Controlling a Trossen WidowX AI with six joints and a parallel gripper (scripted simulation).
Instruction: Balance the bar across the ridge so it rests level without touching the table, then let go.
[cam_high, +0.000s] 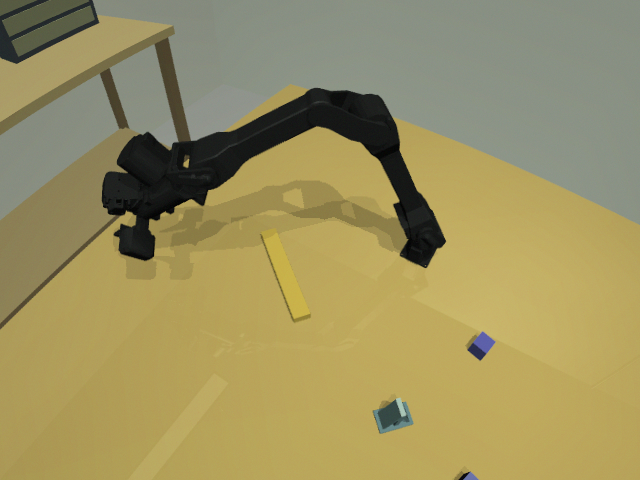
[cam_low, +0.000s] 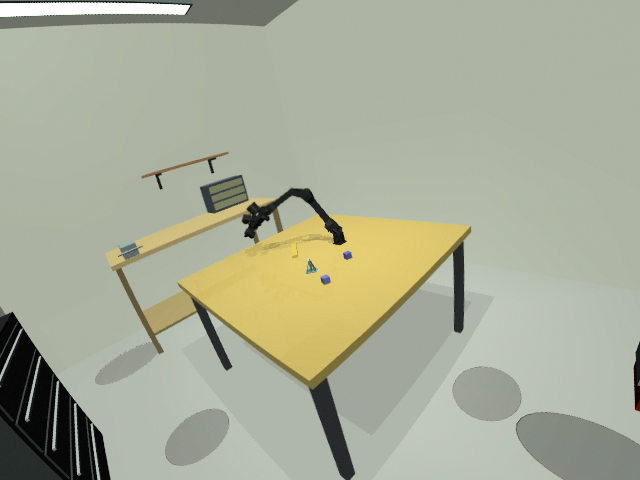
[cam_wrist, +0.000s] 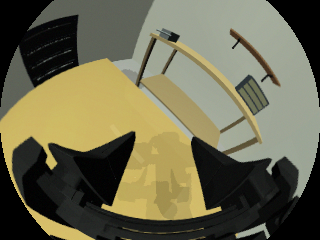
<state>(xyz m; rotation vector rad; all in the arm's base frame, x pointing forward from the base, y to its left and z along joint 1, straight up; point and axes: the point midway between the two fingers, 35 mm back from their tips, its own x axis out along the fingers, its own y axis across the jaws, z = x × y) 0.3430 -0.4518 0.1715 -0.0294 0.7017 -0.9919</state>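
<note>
Now: gripper tip 16 cm past the yellow bar, 27 cm to the right of it and 15 cm above it.
</note>
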